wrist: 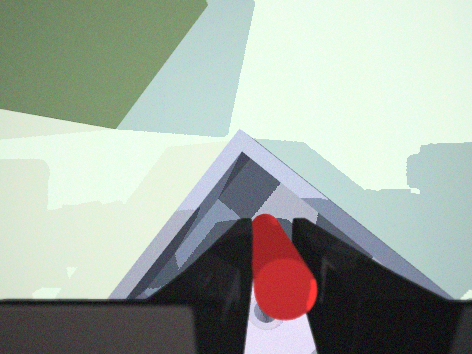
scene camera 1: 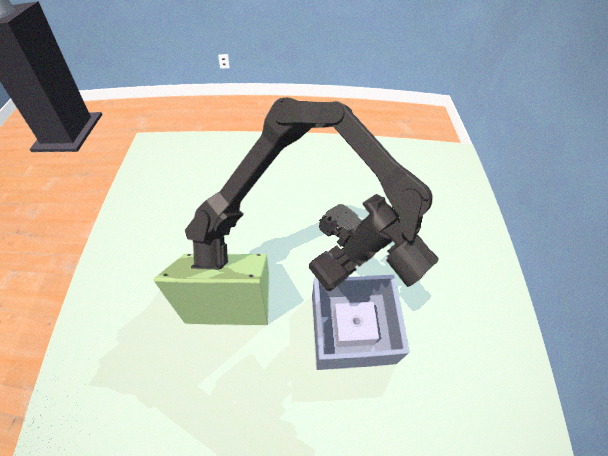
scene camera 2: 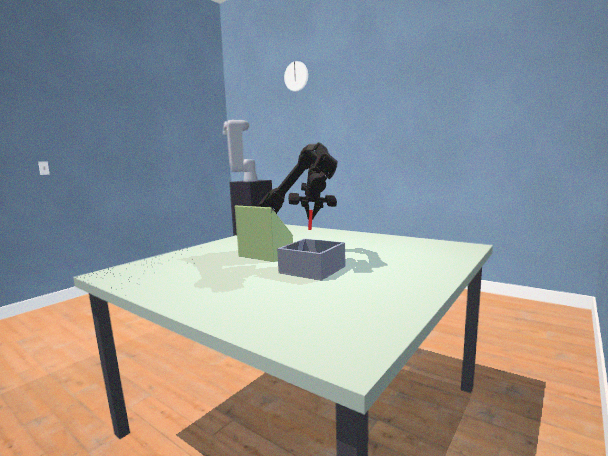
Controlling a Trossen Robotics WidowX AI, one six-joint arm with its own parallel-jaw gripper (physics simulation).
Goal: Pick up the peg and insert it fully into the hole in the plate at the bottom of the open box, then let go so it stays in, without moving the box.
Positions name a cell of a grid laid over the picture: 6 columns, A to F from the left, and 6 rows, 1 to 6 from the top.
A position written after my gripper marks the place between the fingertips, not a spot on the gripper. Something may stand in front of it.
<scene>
In view: my gripper (scene camera 1: D4), a grey-blue box (scene camera 1: D5) and a red peg (wrist: D5).
The grey-blue box shows as well in the wrist view (wrist: D4) and in scene camera 2 (scene camera 2: C4). My gripper shows as well in the wrist view (wrist: D4) and in scene camera 2 (scene camera 2: D3). Scene camera 1 misses the red peg, which is hidden by my gripper.
</scene>
